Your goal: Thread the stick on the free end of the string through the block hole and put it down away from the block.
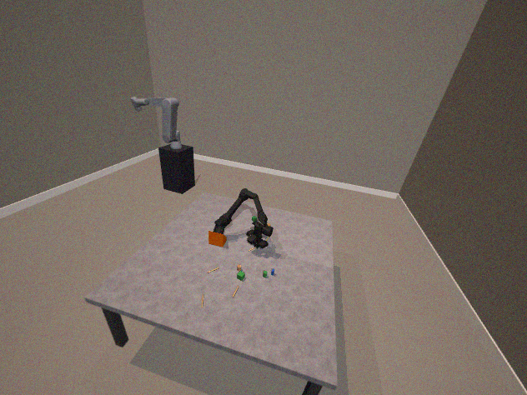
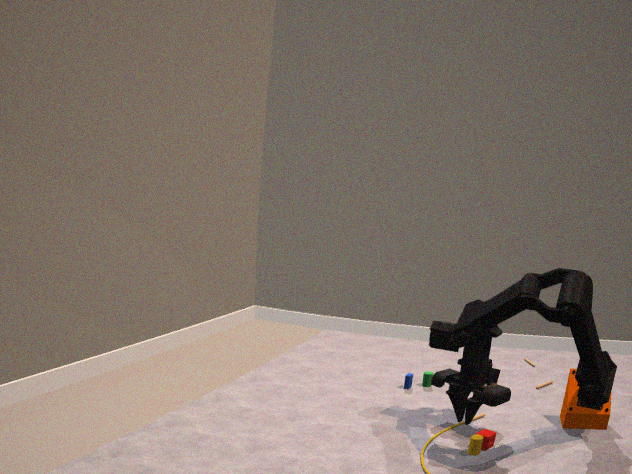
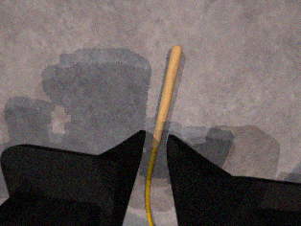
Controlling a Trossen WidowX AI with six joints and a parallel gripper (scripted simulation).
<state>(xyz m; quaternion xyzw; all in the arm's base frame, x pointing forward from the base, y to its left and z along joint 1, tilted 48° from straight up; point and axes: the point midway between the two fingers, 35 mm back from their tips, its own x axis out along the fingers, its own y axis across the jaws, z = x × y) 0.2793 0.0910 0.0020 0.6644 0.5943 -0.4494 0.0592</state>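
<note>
Right now the red block is 110 mm to the left of my gripper tip, 60 mm behind it and 10 mm above it. Round my gripper tip: thin wooden stick 10 mm to the right, 10 mm behind; yellow cylinder 140 mm to the left, 50 mm behind, 20 mm above; small tan wooden piece 240 mm to the right, 30 mm behind, 10 mm above.
</note>
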